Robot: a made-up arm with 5 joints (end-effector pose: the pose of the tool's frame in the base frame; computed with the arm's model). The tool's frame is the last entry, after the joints. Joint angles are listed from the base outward.
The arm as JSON. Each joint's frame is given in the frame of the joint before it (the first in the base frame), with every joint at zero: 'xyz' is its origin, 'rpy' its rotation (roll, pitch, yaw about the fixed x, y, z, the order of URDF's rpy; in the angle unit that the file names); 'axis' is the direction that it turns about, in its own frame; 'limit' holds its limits. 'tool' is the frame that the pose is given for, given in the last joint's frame.
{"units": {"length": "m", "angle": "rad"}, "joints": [
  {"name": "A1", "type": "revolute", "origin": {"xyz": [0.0, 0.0, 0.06], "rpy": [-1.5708, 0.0, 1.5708]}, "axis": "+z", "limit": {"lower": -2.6, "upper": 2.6}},
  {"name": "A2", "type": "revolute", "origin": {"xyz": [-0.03, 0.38, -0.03], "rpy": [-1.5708, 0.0, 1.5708]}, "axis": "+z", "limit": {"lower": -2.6, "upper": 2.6}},
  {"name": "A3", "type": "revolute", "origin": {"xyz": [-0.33, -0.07, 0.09], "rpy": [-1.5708, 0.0, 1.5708]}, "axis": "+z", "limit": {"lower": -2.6, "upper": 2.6}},
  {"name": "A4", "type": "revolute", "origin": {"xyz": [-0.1, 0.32, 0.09], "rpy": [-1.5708, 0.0, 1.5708]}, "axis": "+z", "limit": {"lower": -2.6, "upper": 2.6}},
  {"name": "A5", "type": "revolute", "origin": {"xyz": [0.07, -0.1, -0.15], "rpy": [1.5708, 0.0, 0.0]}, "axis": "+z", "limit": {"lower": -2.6, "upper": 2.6}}
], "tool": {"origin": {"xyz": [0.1, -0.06, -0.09], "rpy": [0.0, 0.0, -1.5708]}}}
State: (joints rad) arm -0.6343 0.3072 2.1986 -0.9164 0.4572
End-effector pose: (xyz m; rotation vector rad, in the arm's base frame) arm -0.5718 -0.2774 -0.1055 0.6234 0.0123 2.6556
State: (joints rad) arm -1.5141 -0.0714 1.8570 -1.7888 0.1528
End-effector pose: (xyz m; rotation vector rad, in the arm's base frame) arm -0.2841 -0.2412 -0.0329 -1.7443 -0.2460 -2.2622
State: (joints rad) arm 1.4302 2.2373 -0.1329 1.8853 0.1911
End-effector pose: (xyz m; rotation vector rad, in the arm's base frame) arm -0.1977 -0.4642 -0.1467 -1.5906 -2.5130 -0.6959
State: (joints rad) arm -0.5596 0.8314 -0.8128 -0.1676 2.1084
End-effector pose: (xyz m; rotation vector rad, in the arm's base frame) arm -0.1846 0.1439 0.1974 -0.0744 -1.1765 0.9303
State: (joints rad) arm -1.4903 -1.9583 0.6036 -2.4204 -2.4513
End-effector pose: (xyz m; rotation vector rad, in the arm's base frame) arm 0.4642 0.3439 0.2372 1.5639 -1.6716 -0.8670
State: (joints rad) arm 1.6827 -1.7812 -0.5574 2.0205 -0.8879
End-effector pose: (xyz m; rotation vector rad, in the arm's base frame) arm 0.3134 -0.6704 0.0953 2.0664 -1.2075 -0.3091
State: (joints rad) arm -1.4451 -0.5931 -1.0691 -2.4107 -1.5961
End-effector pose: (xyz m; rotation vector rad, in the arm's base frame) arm 0.4883 0.1711 -0.0646 -1.3980 -1.4218 0.6702
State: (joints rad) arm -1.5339 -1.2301 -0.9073 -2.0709 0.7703
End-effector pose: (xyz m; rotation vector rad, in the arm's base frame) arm 0.6133 0.3006 0.0479 2.3598 0.2315 -1.1366
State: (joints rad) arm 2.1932 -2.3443 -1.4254 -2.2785 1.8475
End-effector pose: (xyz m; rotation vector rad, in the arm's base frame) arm 0.2648 -0.6700 0.5681 -2.0705 0.2186 0.0441
